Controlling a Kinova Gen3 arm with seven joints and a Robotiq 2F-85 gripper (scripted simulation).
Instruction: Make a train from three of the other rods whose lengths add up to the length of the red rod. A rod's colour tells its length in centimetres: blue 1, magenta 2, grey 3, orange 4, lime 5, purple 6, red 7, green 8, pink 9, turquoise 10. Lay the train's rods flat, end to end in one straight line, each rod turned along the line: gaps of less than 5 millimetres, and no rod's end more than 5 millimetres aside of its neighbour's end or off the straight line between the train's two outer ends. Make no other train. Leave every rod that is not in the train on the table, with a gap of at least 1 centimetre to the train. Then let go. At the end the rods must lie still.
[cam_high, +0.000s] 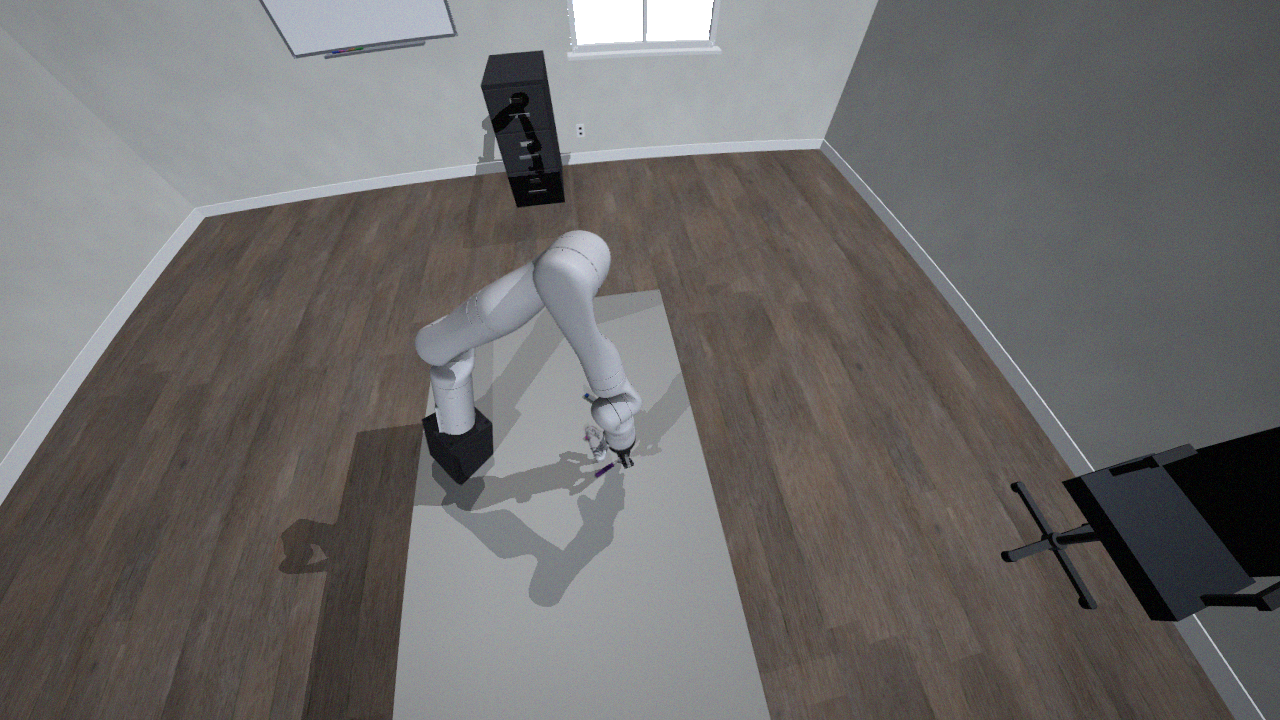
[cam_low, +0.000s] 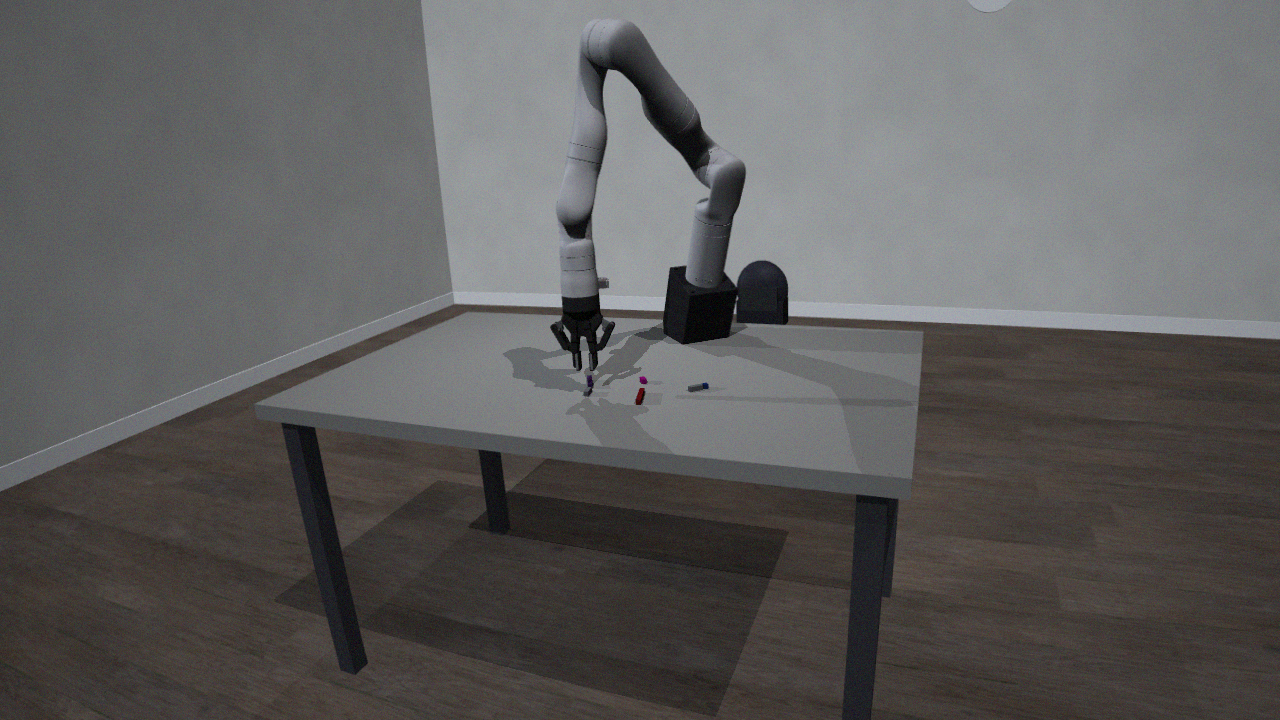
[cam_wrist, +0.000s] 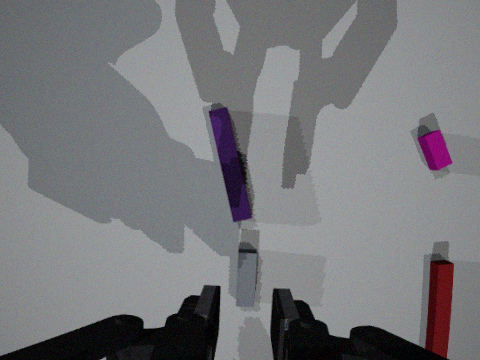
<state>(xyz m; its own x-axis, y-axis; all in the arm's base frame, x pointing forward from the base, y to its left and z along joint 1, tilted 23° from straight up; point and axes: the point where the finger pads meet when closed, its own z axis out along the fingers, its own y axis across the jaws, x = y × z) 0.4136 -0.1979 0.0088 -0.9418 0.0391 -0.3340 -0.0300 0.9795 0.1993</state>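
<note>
My hand is 70 mm above the grey rod. Round my hand: purple rod 60 mm behind, 10 mm to the right, 70 mm below; red rod 20 mm ahead, 120 mm to the left, 70 mm below; magenta rod 80 mm behind, 100 mm to the left, 70 mm below.
</note>
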